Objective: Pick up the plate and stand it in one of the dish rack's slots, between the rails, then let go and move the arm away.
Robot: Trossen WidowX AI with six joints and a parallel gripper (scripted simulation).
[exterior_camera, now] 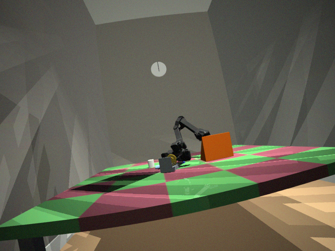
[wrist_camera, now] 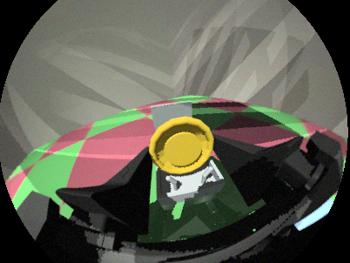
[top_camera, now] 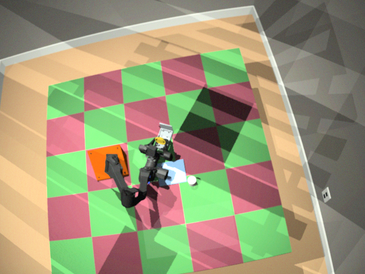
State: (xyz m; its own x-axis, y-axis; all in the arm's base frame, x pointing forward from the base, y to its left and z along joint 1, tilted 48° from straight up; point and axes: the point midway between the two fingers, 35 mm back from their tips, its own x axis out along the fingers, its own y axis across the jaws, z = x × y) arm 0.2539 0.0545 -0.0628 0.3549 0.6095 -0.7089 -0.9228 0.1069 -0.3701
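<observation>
The yellow plate is 1 cm to the right of my gripper tip. The rest, counted from my gripper tip: grey dish rack 1 cm ahead, 2 cm to the left, 3 cm below; blue spoon 7 cm behind, 18 cm to the right, 5 cm below; light blue mat 5 cm ahead, 18 cm to the right, 5 cm below.
</observation>
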